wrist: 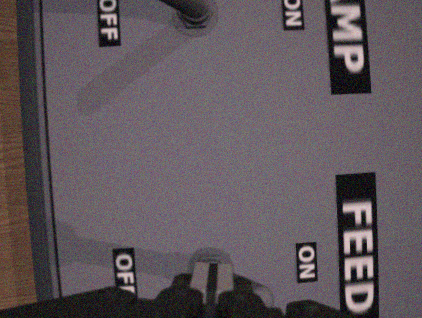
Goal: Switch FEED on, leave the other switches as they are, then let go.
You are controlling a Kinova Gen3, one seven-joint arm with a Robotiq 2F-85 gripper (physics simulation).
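Frame: origin at the arm's base, x ahead, y left, z up, level; metres.
Seen in the pictures: gripper, between the fingertips: (pixel 212 288).
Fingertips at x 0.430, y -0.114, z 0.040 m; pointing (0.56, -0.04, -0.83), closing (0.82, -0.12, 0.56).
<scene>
A point is followed by its place in that frame.
The FEED label (pixel 357 245) {x 0.510, y -0.112, z 0.045 m} is at the lower right in the wrist view. The FEED switch's round base (pixel 211 254) {x 0.449, y -0.110, z 0.011 m} shows just above my fingertips, between its OFF label (pixel 124 269) {x 0.413, y -0.114, z -0.010 m} and ON label (pixel 306 262) {x 0.488, y -0.117, z 0.032 m}. A rounded part of the FEED lever (pixel 261 289) {x 0.440, y -0.112, z 0.057 m} shows to the right of the fingertips, on the ON side; the rest of it is hidden behind the gripper. My gripper (pixel 212 288) {x 0.430, y -0.114, z 0.040 m} is shut and empty, low in the view over the switch base. Whether it touches the lever cannot be told.
Another switch's dark lever (pixel 187 7) {x 0.433, y -0.003, z 0.029 m} leans toward its OFF label (pixel 109 22) {x 0.414, y 0.000, z -0.009 m} at the top, beside a label ending in AMP (pixel 349 50) {x 0.511, y -0.018, z 0.045 m}. Its ON label (pixel 293 14) {x 0.489, y 0.000, z 0.032 m} is to the right. The grey panel (pixel 200 140) {x 0.447, y -0.057, z 0.009 m} ends at the left, where a wooden surface (pixel 11 150) {x 0.376, y -0.055, z -0.087 m} shows.
</scene>
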